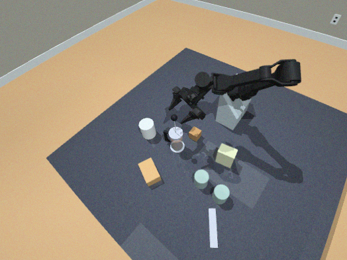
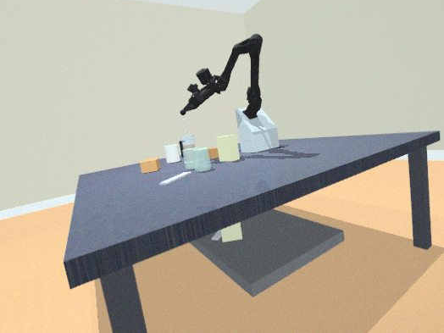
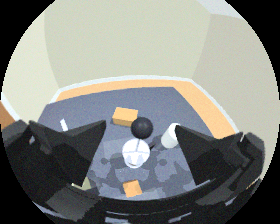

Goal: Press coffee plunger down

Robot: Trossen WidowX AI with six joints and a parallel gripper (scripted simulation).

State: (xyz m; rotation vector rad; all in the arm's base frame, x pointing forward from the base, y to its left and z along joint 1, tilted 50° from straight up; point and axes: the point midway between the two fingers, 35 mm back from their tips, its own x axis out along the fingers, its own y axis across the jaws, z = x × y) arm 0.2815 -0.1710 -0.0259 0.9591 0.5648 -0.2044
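Now: gripper tip 2 cm to the left of the coffee press and 14 cm above it. From my gripper tip the other things lie so: orange block (20 cm ahead, 3 cm to the right, 24 cm below); then orange cube (10 cm behind, 5 cm to the left, 24 cm below); then white cylinder (1 cm ahead, 19 cm to the right, 21 cm below).
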